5 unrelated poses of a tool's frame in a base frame.
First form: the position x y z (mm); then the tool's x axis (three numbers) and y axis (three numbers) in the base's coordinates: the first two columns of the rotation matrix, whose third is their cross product.
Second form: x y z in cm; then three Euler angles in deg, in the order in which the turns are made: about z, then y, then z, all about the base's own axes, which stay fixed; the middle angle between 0 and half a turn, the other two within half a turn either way. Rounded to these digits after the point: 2 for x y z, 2 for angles.
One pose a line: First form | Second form
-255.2, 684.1, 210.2, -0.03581, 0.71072, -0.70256, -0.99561, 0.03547, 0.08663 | -25.52, 68.41, 21.02, 7.03, 45.06, 82.98
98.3, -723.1, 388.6, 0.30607, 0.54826, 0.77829, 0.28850, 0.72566, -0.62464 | 9.83, -72.31, 38.86, -141.25, 86.33, 155.38
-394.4, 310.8, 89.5, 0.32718, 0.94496, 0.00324, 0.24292, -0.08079, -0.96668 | -39.44, 31.08, 8.95, -90.19, 104.83, 160.85
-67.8, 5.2, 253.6, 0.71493, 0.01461, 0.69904, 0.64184, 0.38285, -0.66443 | -6.78, 0.52, 25.36, -136.45, 74.67, 106.71
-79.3, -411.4, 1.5, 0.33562, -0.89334, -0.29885, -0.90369, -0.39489, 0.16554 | -7.93, -41.14, 0.15, 28.98, 160.02, 141.11
